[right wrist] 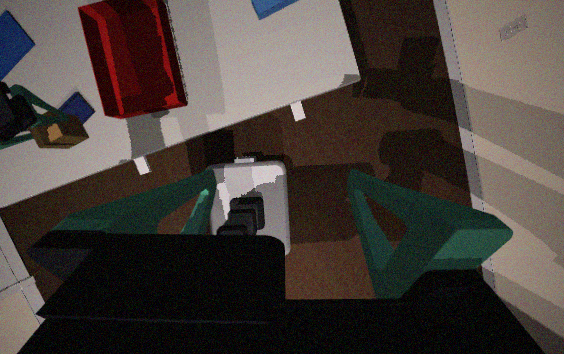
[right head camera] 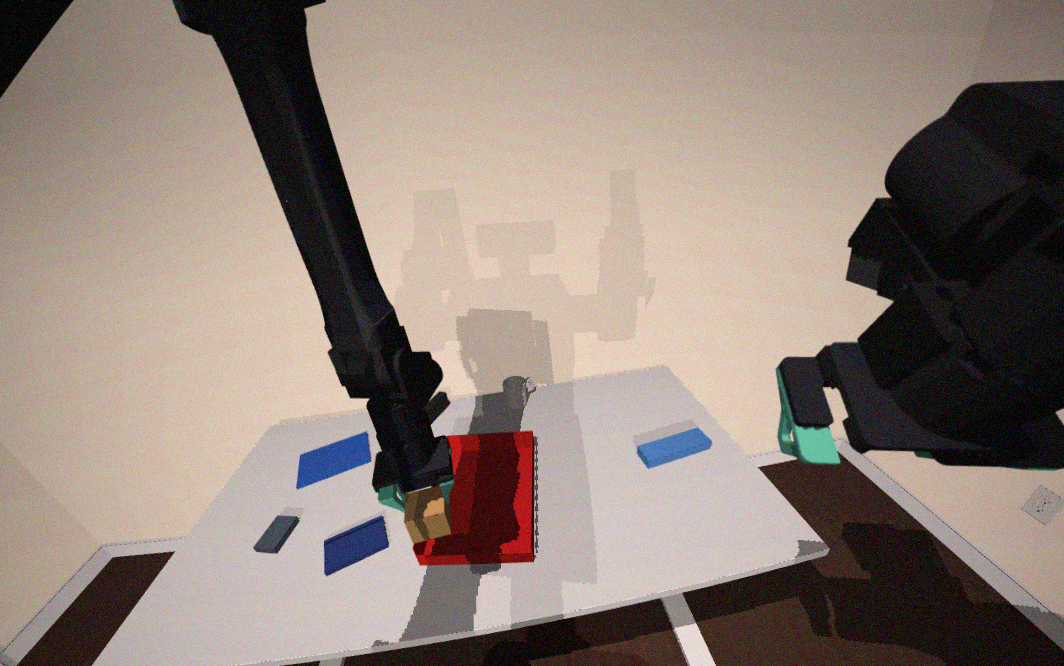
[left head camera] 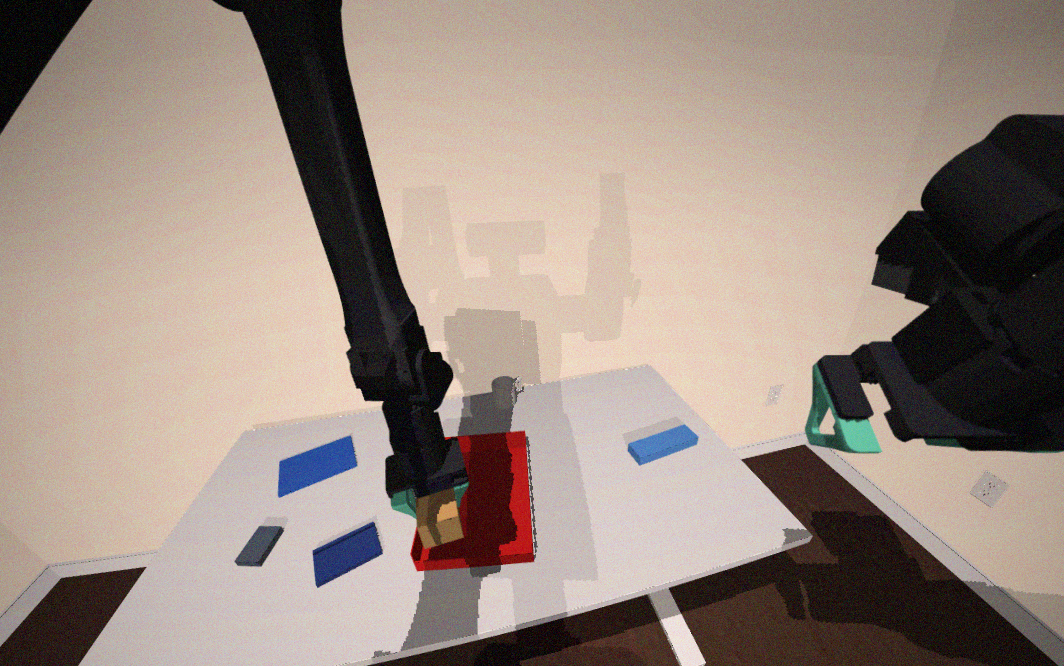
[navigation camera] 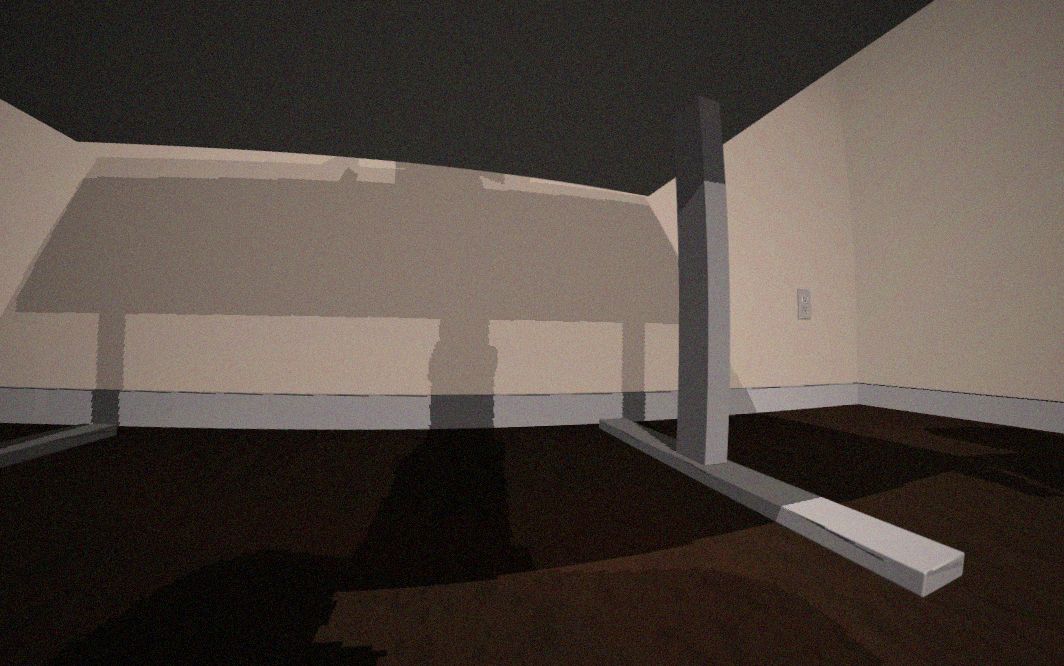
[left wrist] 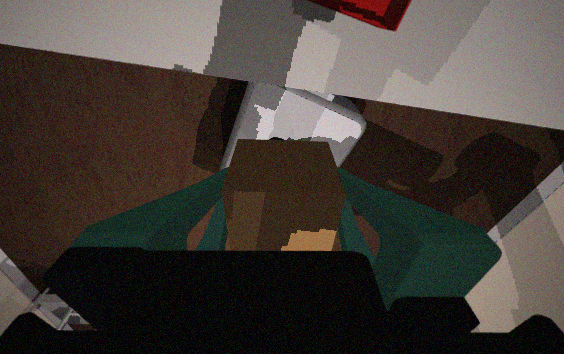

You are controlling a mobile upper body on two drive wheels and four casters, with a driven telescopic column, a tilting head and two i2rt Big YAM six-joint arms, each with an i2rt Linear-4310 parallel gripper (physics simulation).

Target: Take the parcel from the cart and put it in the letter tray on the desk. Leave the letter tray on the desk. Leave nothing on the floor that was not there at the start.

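Places are measured from the left arm's base along level axes (x ahead, y left, z up), in metres.
Pixels of known places: left gripper, fingertip midpoint: [right wrist: 56, 124] [right head camera: 428, 506] [left head camera: 438, 510] [left wrist: 283, 176]; right gripper, fingertip midpoint: [right wrist: 281, 176] [right head camera: 846, 446] [left head camera: 866, 437].
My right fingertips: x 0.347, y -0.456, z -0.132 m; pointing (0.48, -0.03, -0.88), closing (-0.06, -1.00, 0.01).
Ahead of a thing's pixels: the offset from my right fingertips to its middle. "spot": to the spot under its first point. Level surfaces: height alone.
My left gripper [left head camera: 434, 502] [right head camera: 416, 498] [left wrist: 283, 176] is shut on the parcel @(0.236 m down, 0.089 m ahead, 0.439 m left) [left head camera: 441, 522] [right head camera: 427, 514] [left wrist: 282, 200] [right wrist: 62, 132], a small brown box. In both head views the parcel overlaps the front left corner of the red letter tray @(0.526 m down, 0.366 m ahead, 0.472 m left) [left head camera: 502, 559] [right head camera: 502, 558] [right wrist: 150, 109]; in the right wrist view it appears left of the tray, raised above the desk @(0.558 m down) [left head camera: 628, 534] [right head camera: 643, 534] [right wrist: 280, 65]. The tray lies on the desk, its left side partly hidden by the arm in the head views. My right gripper [right wrist: 281, 176] is open and empty, right of the desk in the head views. The cart does not show.
On the desk are a blue flat item @(0.554 m down, 0.466 m ahead, 0.990 m left) [left head camera: 318, 464], a dark blue one @(0.552 m down, 0.207 m ahead, 0.754 m left) [left head camera: 347, 553], a dark grey block @(0.549 m down, 0.206 m ahead, 0.978 m left) [left head camera: 259, 545], a light blue block @(0.543 m down, 0.547 m ahead, 0.034 m right) [left head camera: 663, 444] and a mug @(0.511 m down, 0.778 m ahead, 0.449 m left) [left head camera: 504, 388] at the back. A desk leg @(spot: 0.992 m down, 0.568 m ahead, 0.051 m right) [navigation camera: 702, 314] stands at the right of the navigation view.
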